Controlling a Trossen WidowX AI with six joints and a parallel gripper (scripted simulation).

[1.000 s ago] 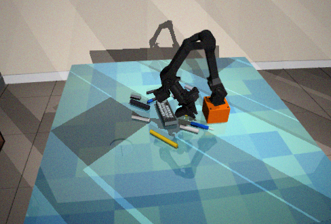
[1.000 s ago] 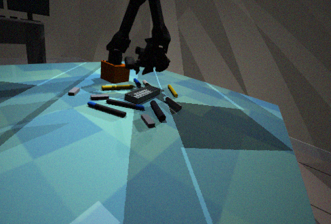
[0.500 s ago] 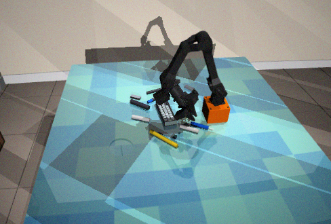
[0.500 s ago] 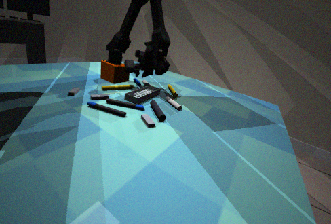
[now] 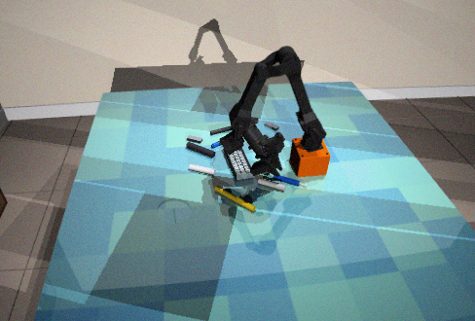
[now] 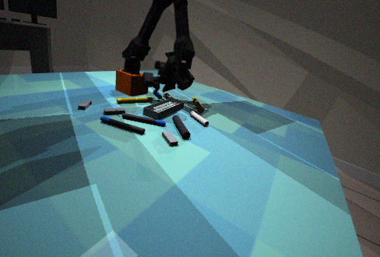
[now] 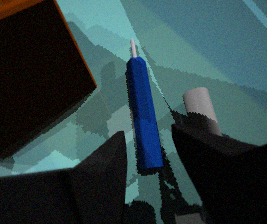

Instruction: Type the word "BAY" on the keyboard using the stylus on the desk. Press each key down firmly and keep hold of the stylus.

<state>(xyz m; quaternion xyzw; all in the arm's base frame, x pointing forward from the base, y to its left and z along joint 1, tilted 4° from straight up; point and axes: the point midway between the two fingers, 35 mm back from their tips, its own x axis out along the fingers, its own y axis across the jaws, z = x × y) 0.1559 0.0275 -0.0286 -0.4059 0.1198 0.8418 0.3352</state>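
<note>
My gripper tip is now 40 mm to the right of the blue stylus, 40 mm past it and 20 mm above it. From my gripper tip the other things lie so: black marker: 240 mm to the right, 220 mm ahead, 20 mm below.
</note>
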